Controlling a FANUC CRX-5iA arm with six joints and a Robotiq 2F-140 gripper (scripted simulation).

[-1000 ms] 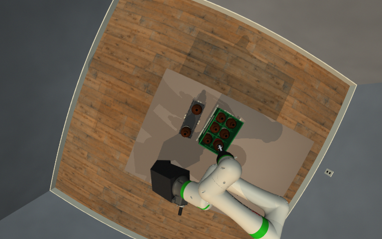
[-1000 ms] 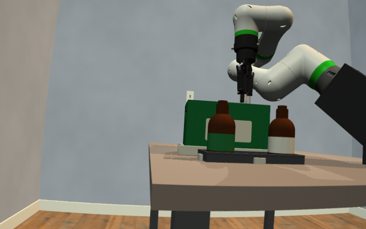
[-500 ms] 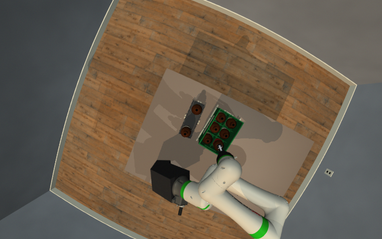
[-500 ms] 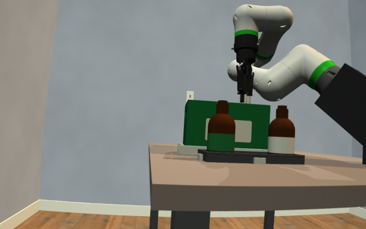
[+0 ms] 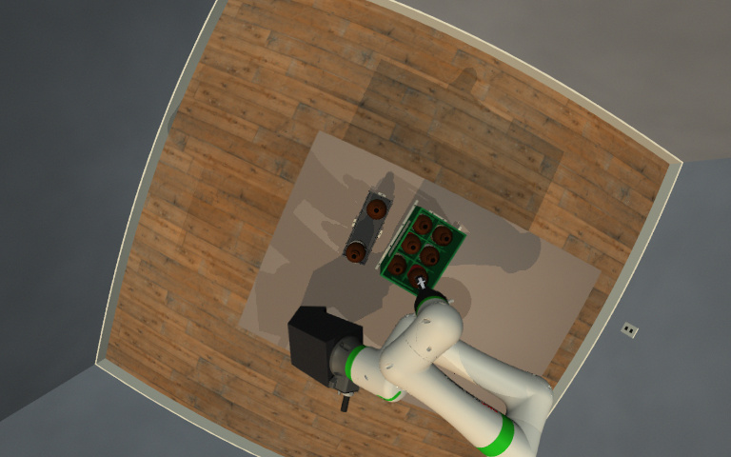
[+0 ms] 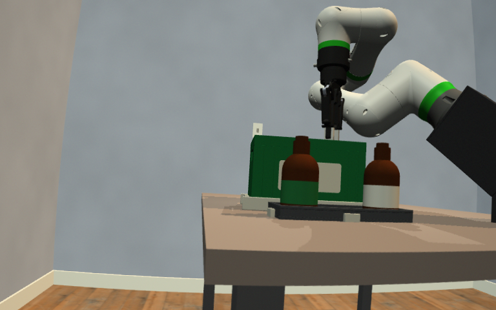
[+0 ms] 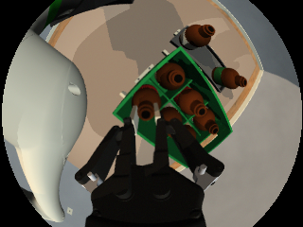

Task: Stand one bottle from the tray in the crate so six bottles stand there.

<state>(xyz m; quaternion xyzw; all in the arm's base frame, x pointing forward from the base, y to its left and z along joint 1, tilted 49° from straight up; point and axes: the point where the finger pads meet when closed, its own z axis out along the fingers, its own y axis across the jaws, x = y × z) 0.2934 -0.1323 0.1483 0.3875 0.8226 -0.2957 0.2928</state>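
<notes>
Right now the crate is 11 cm below my hand, 10 cm ahead of it and 1 cm to the left of it. Also, from my hand: dark tray 22 cm to the left, 18 cm below, 13 cm ahead.
</notes>
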